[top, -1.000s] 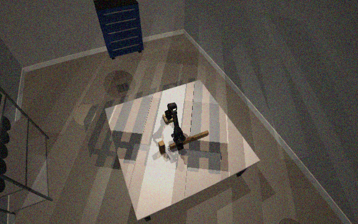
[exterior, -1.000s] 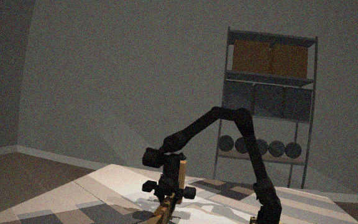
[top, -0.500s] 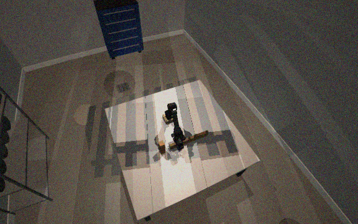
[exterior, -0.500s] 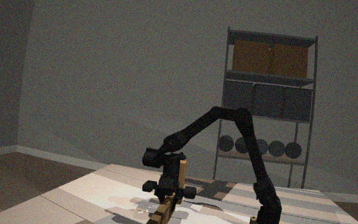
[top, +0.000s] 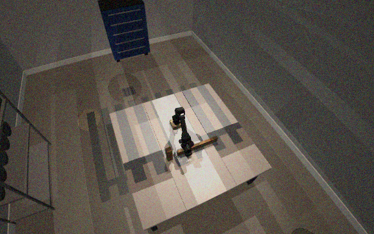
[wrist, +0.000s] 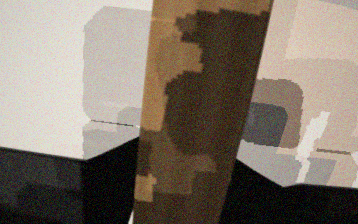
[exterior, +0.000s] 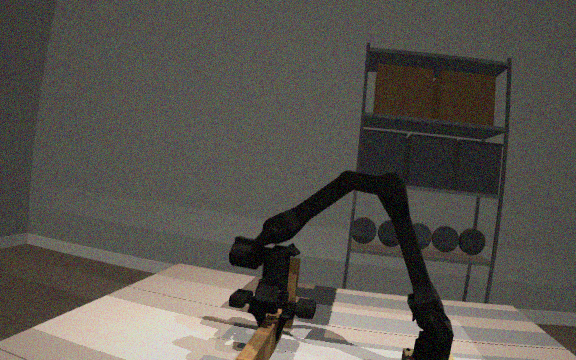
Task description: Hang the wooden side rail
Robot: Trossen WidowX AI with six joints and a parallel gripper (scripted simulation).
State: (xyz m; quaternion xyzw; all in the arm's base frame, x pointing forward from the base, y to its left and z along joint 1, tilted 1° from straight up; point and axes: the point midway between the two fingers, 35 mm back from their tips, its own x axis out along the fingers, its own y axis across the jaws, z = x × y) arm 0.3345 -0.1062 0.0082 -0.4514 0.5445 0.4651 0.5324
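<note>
Right now my gripper tip is 16 cm to the left of the headboard post, 6 cm below it and 2 cm past it.
</note>
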